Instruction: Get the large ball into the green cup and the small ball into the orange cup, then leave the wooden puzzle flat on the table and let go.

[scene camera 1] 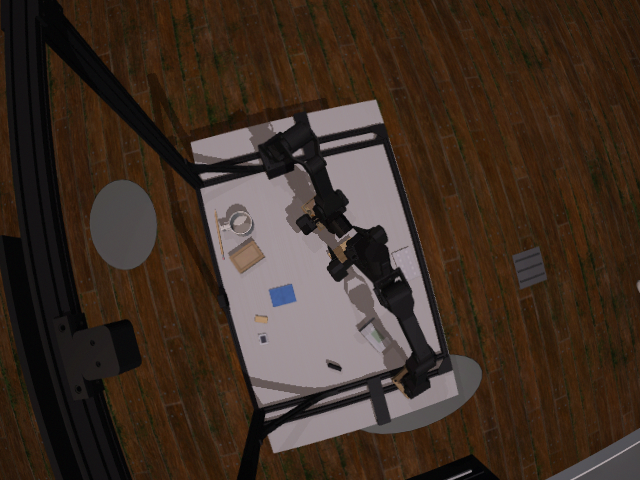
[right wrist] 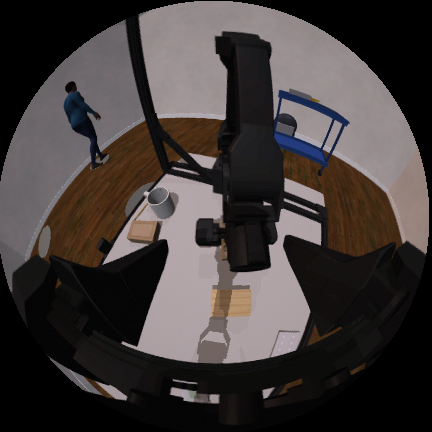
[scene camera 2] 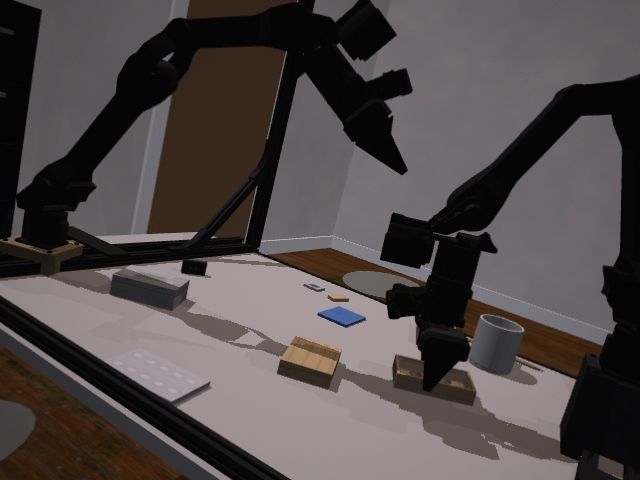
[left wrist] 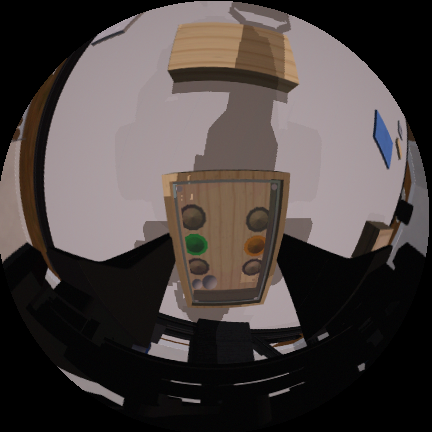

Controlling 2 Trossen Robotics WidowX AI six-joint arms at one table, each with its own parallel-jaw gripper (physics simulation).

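Frame: origin at the left arm's base, x ahead, y left, z up, level; metres.
Where they show: left gripper, fingertip midpoint: (scene camera 2: 425, 379) (left wrist: 226, 237); right gripper, fingertip midpoint: (scene camera 1: 340, 236) (right wrist: 226, 243) (scene camera 2: 403, 172); left arm's base at its link origin: (scene camera 1: 276, 152) (scene camera 2: 626, 375); right arm's base at its link origin: (scene camera 1: 410, 381) (scene camera 2: 42, 242).
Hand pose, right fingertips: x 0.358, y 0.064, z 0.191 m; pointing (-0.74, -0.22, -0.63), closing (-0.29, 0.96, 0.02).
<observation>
Each offset is from my right fingertips to the top centre of the thing. "spot": to the spot under its first point.
The wooden puzzle @(dx -0.120, dy +0.003, dz -0.259 m) (scene camera 2: 459, 393) (left wrist: 225, 210) is a shallow framed box with a clear cover. My left gripper (scene camera 2: 432, 379) (left wrist: 226, 237) is shut on its two sides; its height above the table is hard to tell. In the left wrist view, the large ball @(dx -0.155, dy +0.006, dz -0.266 m) (left wrist: 209, 282) and the small ball @(dx -0.163, dy +0.015, dz -0.269 m) (left wrist: 197, 284) lie side by side near the puzzle's lower left corner, below a dark cup. The green cup @(spot: dx -0.115, dy +0.025, dz -0.264 m) (left wrist: 196, 245) is at the left and the orange cup @(spot: dx -0.106, dy -0.011, dz -0.264 m) (left wrist: 255, 246) at the right; neither holds a ball. My right gripper is open and empty, high above the table.
A wooden block @(dx +0.050, dy +0.043, dz -0.288 m) (scene camera 2: 310, 357) (left wrist: 215, 47) (right wrist: 240, 302) lies beyond the puzzle. A grey mug @(spot: dx -0.180, dy -0.224, dz -0.262 m) (scene camera 2: 493, 346) (right wrist: 161, 205) and a brown box @(dx -0.069, dy -0.290, dz -0.276 m) (scene camera 1: 246, 255) (right wrist: 143, 231) stand to one side. A blue square @(spot: dx +0.104, dy -0.223, dz -0.306 m) (scene camera 1: 282, 295) (scene camera 2: 341, 315), a grey box @(dx +0.369, dy +0.036, dz -0.275 m) (scene camera 2: 147, 291) and a dotted white tray @(dx +0.174, dy +0.244, dz -0.304 m) (scene camera 2: 155, 374) also lie on the table.
</observation>
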